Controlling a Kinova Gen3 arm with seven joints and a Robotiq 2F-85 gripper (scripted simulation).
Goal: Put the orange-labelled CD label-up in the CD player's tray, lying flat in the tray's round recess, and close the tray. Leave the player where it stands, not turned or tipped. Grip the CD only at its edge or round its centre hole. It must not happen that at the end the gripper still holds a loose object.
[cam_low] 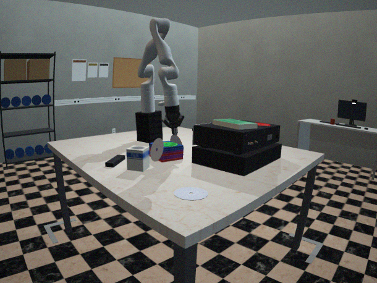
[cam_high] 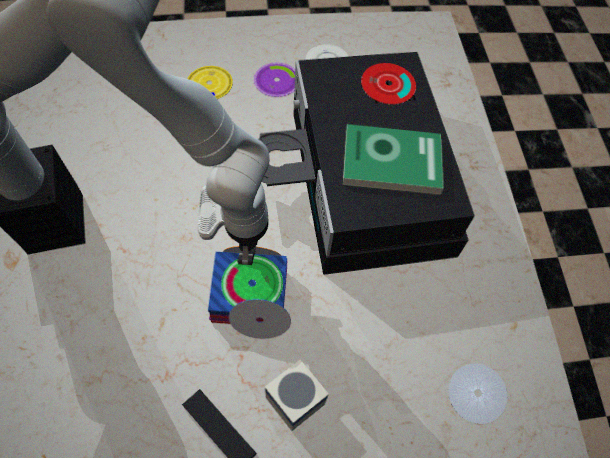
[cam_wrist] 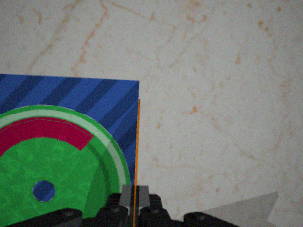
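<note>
Right now my hand is 1 cm to the right of the orange-labelled CD and 8 cm above it. The rest, counted from my hand: black bar 6 cm behind, 32 cm to the right, 12 cm below; box 8 cm ahead, 27 cm to the right, 9 cm below.
</note>
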